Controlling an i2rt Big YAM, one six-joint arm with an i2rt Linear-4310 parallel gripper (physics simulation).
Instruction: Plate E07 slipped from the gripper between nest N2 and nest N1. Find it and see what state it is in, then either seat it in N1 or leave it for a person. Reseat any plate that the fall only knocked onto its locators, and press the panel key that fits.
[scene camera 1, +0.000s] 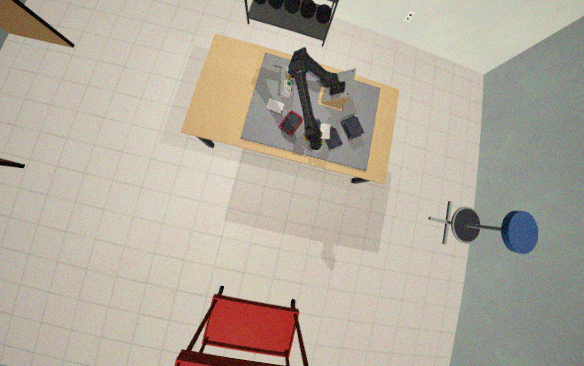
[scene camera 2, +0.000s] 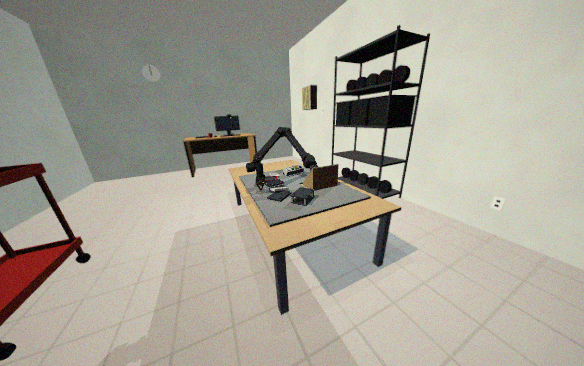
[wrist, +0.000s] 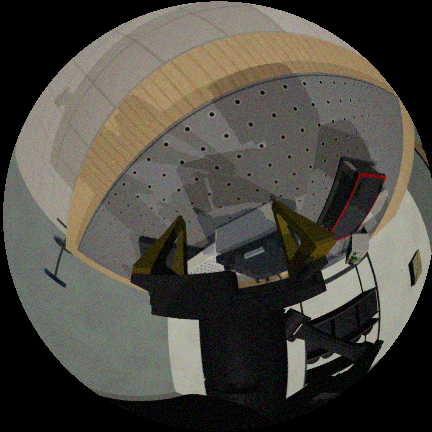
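My gripper is open and empty, low over the front of the grey mat. A white plate with rows of wells lies close beside it; in the wrist view it is partly hidden and looks tilted against a dark block with a grey side. A red-rimmed dark nest stands on the other side. A flat dark nest and a raised dark unit stand beyond the plate. The key panel has coloured keys. Labels are unreadable.
A wooden angled board stands upright toward the back of the mat. A small white block lies between the red-rimmed nest and the panel. The wooden table has its front edge near the gripper.
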